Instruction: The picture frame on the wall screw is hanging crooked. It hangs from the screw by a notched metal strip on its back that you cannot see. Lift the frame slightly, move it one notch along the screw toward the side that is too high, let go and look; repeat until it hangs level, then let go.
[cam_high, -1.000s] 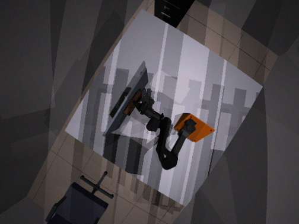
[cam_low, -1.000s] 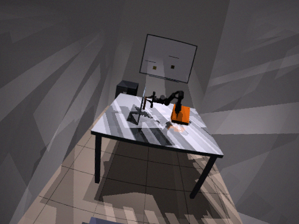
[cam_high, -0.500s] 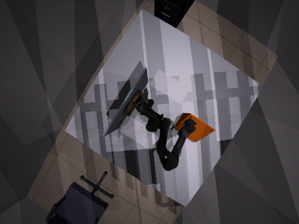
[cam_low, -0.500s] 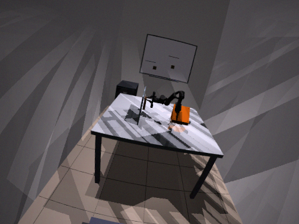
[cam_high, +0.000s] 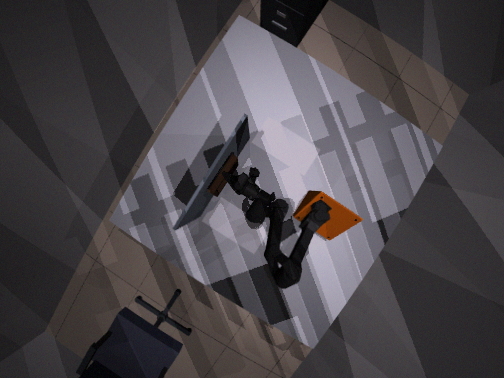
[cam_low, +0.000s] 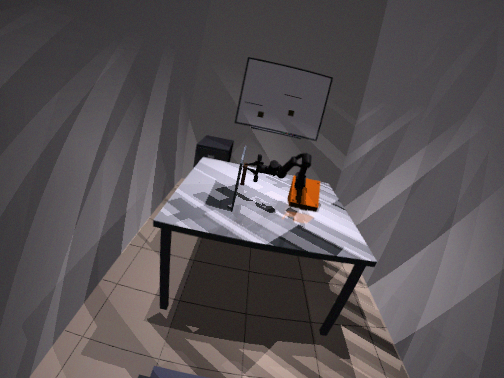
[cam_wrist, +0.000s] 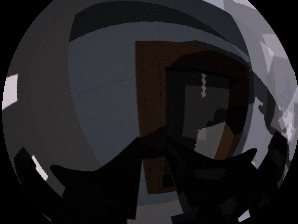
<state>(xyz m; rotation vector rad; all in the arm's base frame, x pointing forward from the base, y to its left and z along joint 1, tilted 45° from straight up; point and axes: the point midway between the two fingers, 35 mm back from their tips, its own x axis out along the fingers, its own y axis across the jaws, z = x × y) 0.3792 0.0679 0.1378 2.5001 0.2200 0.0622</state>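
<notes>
Now: the brown picture frame 1 cm to the left of my gripper tip and 5 cm below it. Round my gripper tip: thin grey wall panel (2 cm ahead, 2 cm to the left, 7 cm below).
</notes>
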